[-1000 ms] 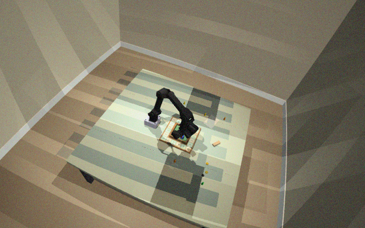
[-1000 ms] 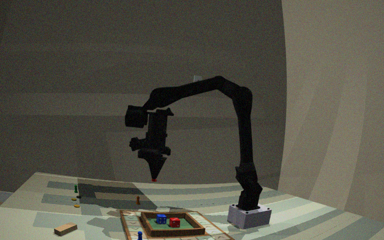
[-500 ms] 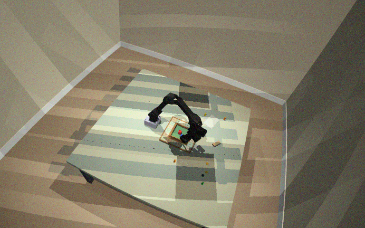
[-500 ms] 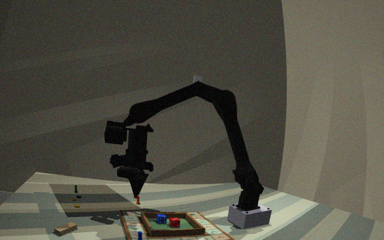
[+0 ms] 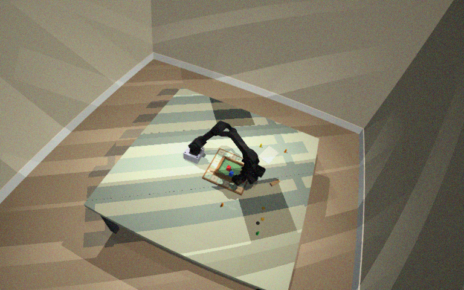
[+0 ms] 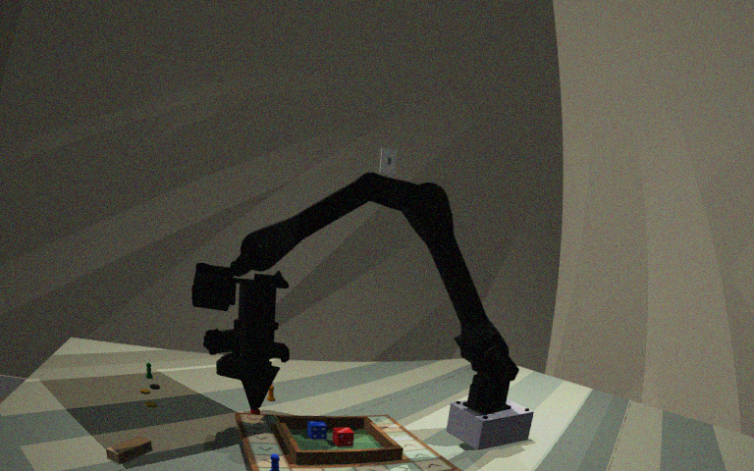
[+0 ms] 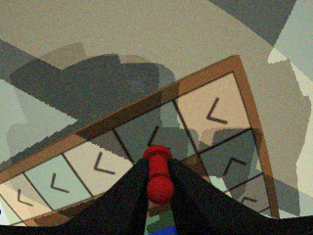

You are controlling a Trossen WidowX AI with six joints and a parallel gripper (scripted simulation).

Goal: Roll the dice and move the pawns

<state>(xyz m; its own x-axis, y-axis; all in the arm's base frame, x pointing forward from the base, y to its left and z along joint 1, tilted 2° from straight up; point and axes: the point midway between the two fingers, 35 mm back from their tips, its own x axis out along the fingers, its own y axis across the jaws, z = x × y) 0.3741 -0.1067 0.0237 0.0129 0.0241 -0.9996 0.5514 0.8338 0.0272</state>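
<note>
The blue pawn lies 18 cm to the left of my gripper tip, 2 cm below it and 2 cm ahead of it. The rest, counted from my gripper tip: red pawn 1 cm above; green tray 11 cm behind, 8 cm to the left, 4 cm below; wooden block 22 cm ahead, 10 cm to the left, 4 cm below.
</note>
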